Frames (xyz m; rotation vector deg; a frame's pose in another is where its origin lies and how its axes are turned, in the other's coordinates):
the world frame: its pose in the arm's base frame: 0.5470 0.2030 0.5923 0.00 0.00 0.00
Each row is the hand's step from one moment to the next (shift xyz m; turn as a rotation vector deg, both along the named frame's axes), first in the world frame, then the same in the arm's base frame.
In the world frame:
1: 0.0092 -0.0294 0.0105 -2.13 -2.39 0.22
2: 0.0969 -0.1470 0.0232 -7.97 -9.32 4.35
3: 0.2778 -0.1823 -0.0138 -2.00 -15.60 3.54
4: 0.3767 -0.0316 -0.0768 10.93 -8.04 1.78
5: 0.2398 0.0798 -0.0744 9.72 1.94 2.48
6: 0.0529 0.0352 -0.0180 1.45 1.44 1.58
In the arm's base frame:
1: 0.0092 -0.0294 0.0105 -2.13 -2.39 0.22
2: 0.0969 -0.1470 0.0232 -7.97 -9.32 4.35
3: 0.2778 -0.1823 -0.0138 -2.00 -15.60 3.54
4: 0.3767 -0.0316 -0.0768 10.93 -8.04 1.78
5: 0.2398 0.0798 -0.0744 9.72 1.94 2.48
6: 0.0529 0.0352 -0.0180 1.45 1.44 1.58

